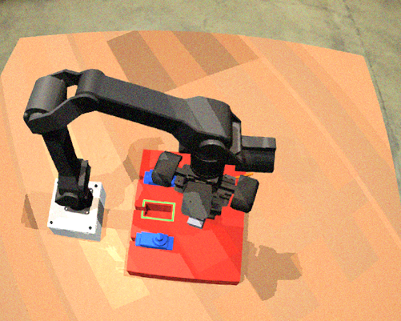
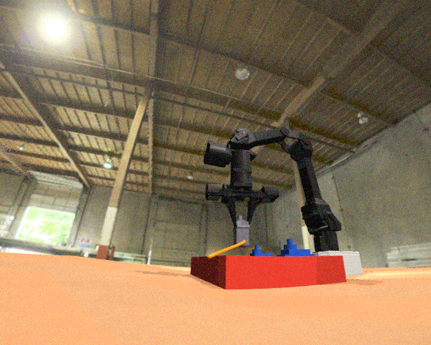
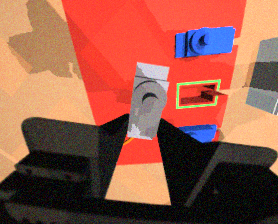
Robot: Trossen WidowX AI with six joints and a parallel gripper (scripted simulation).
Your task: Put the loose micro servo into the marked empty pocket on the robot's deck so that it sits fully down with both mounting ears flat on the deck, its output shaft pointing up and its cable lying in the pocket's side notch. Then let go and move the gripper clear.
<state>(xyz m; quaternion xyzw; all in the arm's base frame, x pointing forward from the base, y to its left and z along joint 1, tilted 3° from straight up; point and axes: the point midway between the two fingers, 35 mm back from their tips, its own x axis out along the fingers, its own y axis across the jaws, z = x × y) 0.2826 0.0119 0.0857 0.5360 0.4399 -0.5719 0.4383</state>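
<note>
Right now my gripper tip is 10 mm short of the red deck and 100 mm above it.
</note>
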